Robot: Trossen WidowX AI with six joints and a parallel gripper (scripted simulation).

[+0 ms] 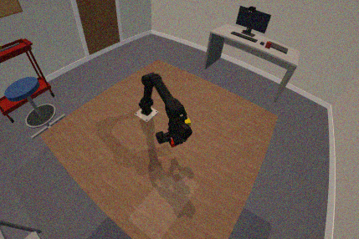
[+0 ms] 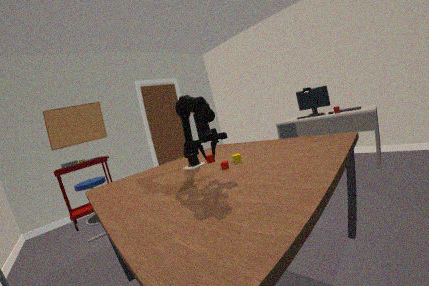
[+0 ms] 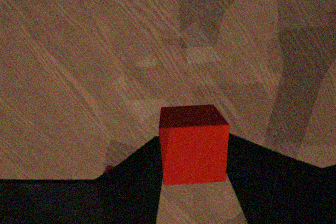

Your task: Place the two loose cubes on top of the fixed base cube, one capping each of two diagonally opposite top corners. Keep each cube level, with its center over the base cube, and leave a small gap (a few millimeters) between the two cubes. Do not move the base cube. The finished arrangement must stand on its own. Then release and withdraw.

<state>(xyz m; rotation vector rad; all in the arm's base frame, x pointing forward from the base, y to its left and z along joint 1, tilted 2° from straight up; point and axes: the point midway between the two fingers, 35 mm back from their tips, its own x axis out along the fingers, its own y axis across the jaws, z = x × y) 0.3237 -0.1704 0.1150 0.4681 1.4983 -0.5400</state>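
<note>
Right now my gripper tip is 3 cm past the yellow base cube, 23 cm to the right of it and 7 cm above it.
</note>
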